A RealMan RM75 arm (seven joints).
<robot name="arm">
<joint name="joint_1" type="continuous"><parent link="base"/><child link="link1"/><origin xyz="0 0 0.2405" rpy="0 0 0"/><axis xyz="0 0 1"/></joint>
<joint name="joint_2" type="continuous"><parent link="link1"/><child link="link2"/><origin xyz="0 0 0" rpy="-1.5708 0 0"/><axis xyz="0 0 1"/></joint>
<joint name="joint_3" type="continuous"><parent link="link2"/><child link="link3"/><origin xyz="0 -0.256 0" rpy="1.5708 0 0"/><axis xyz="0 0 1"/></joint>
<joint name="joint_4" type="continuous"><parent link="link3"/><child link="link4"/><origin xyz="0 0 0" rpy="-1.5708 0 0"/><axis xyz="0 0 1"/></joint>
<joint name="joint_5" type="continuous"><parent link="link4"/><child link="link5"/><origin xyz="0 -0.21 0" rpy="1.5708 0 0"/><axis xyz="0 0 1"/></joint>
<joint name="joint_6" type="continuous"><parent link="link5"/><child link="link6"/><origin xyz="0 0 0" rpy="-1.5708 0 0"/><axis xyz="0 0 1"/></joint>
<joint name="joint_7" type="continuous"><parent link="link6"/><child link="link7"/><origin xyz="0 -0.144 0" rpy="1.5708 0 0"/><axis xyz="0 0 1"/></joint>
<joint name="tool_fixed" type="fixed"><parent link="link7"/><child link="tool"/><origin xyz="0 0 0" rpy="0 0 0"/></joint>
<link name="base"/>
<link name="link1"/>
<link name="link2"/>
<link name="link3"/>
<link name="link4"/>
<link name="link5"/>
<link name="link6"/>
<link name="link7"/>
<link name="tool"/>
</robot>
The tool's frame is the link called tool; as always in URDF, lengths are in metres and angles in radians. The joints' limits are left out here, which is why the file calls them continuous.
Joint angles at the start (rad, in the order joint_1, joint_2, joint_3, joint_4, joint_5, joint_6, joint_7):
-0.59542, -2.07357, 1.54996, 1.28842, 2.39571, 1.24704, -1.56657
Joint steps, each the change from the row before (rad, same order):
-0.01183, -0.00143, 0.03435, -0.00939, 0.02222, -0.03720, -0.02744
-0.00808, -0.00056, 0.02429, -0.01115, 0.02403, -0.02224, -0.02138
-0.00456, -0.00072, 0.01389, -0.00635, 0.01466, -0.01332, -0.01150
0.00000, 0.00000, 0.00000, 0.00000, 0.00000, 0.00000, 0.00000
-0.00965, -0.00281, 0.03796, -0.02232, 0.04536, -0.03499, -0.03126
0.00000, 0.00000, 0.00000, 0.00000, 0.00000, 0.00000, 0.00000
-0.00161, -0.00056, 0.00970, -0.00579, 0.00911, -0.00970, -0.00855
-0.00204, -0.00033, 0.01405, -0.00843, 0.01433, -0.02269, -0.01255
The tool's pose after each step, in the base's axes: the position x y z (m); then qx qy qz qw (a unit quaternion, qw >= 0). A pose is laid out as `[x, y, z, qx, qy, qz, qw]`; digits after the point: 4 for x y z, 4 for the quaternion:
[-0.1457, 0.3686, -0.0468, -0.9569, 0.2073, 0.1525, 0.1343]
[-0.1459, 0.3700, -0.0511, -0.9542, 0.2091, 0.1638, 0.1372]
[-0.1460, 0.3709, -0.0535, -0.9524, 0.2110, 0.1704, 0.1393]
[-0.1460, 0.3709, -0.0535, -0.9524, 0.2110, 0.1704, 0.1393]
[-0.1489, 0.3725, -0.0604, -0.9470, 0.2146, 0.1912, 0.1435]
[-0.1489, 0.3725, -0.0604, -0.9470, 0.2146, 0.1912, 0.1435]
[-0.1497, 0.3728, -0.0622, -0.9459, 0.2148, 0.1953, 0.1447]
[-0.1504, 0.3743, -0.0644, -0.9436, 0.2162, 0.2005, 0.1508]

